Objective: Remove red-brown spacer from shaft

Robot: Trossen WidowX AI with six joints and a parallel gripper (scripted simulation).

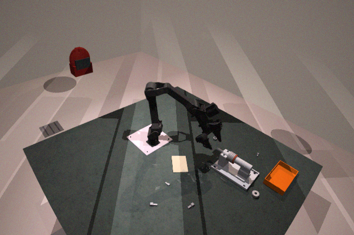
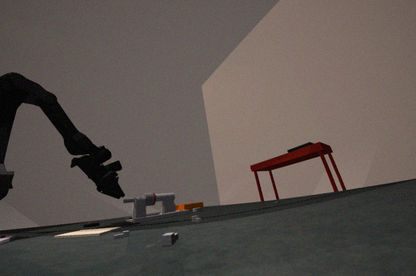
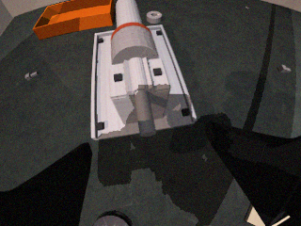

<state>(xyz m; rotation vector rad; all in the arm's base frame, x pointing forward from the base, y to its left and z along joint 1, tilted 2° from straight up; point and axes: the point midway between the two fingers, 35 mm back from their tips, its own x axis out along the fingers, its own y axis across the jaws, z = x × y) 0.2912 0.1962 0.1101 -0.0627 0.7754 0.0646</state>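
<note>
My gripper tip is 90 mm short of the shaft, 20 mm above it and 10 mm to the right of it. The rest, counted from my gripper tip: orange tray 360 mm ahead, 160 mm to the left, 90 mm below; then cream pad 190 mm to the right, 90 mm below, 90 mm behind.
</note>
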